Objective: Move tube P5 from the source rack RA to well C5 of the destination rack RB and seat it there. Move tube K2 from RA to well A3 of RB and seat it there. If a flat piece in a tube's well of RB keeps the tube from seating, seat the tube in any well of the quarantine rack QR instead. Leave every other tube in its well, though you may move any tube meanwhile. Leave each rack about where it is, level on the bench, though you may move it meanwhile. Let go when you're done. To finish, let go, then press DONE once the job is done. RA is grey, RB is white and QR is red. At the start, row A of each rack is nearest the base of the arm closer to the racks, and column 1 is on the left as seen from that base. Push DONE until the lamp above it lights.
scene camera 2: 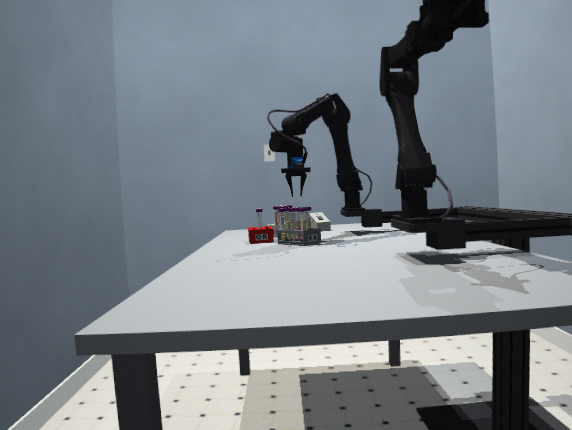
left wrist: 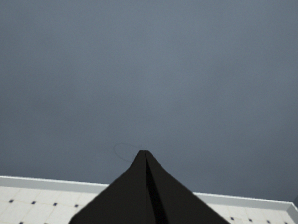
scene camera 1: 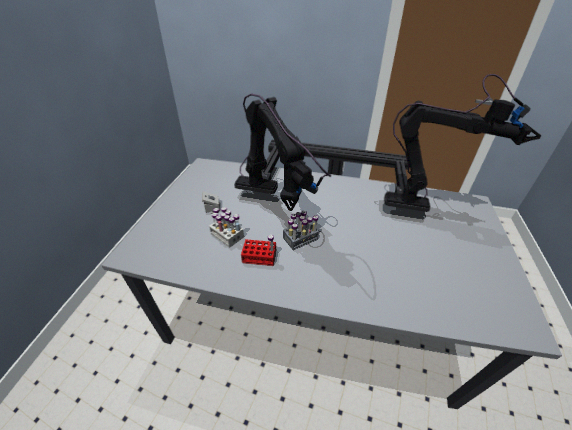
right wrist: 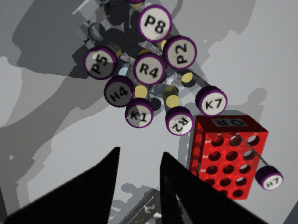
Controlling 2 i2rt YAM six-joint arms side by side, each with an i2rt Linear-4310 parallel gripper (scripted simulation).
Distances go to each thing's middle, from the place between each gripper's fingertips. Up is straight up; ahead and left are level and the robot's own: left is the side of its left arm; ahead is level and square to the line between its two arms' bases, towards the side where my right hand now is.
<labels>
The red rack QR [scene camera 1: 247, 250] is 130 mm ahead of my right hand, 110 mm to the right of it and 140 mm below it.
Right now the red rack QR is 36 cm ahead of my left hand, 103 cm to the right of it and 46 cm below it.
</labels>
